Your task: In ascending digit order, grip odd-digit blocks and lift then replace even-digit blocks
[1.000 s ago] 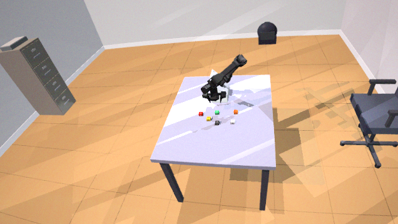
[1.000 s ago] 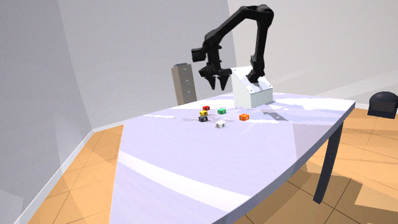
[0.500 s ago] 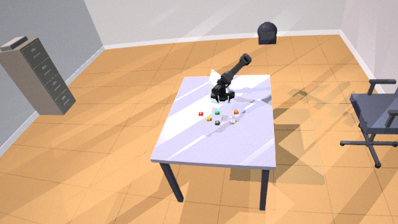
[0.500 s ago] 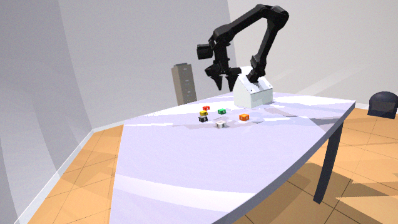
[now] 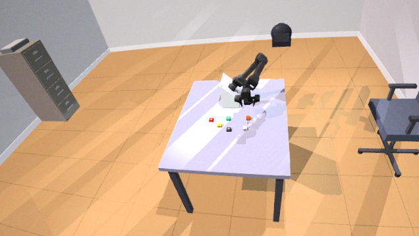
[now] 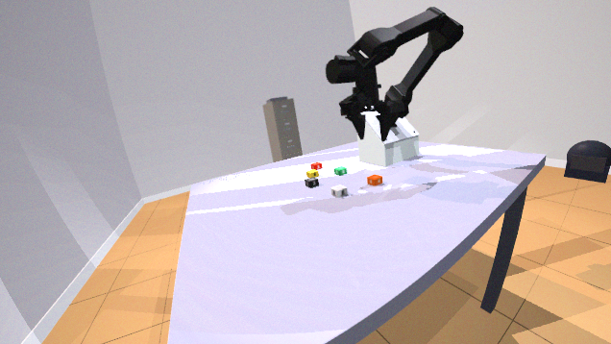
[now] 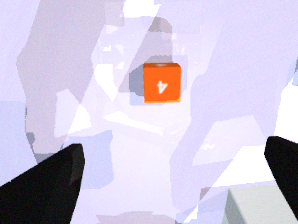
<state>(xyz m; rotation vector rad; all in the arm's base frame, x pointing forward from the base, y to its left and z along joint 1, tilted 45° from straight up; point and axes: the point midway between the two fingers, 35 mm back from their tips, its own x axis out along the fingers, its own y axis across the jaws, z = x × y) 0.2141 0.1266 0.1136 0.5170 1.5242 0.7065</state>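
The green block is 16 cm to the right of my gripper tip, 11 cm below it and 2 cm ahead of it. The rest, counted from my gripper tip: orange block (11 cm below); white block (12 cm ahead, 11 cm below, 1 cm to the right); black block (14 cm ahead, 13 cm to the right, 11 cm below).
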